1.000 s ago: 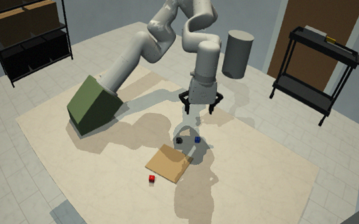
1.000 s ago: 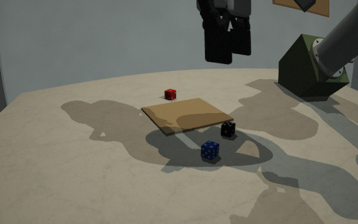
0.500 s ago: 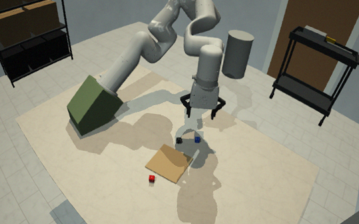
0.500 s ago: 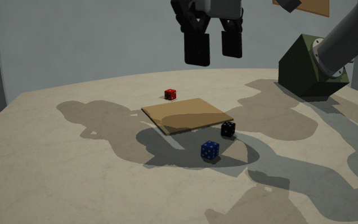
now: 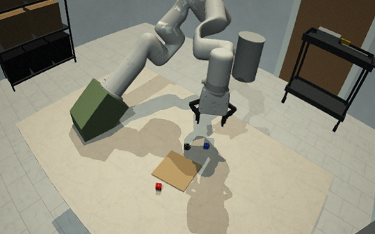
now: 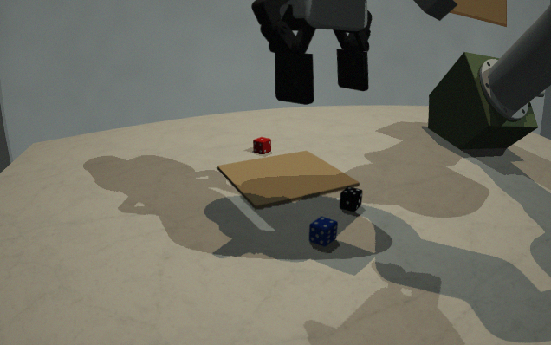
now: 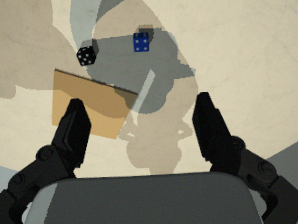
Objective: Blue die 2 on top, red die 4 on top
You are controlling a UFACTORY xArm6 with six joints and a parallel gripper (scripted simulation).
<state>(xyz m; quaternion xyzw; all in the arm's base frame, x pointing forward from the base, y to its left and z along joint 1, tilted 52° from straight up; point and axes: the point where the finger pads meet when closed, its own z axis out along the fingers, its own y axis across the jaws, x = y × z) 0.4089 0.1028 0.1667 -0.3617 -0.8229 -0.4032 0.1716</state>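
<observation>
Right now the blue die is 140 mm below my hand. Round my hand: tan mat (170 mm to the right, 150 mm below, 10 mm ahead); red die (270 mm to the right, 140 mm below, 30 mm ahead); black die (140 mm below, 60 mm to the right, 50 mm behind).
</observation>
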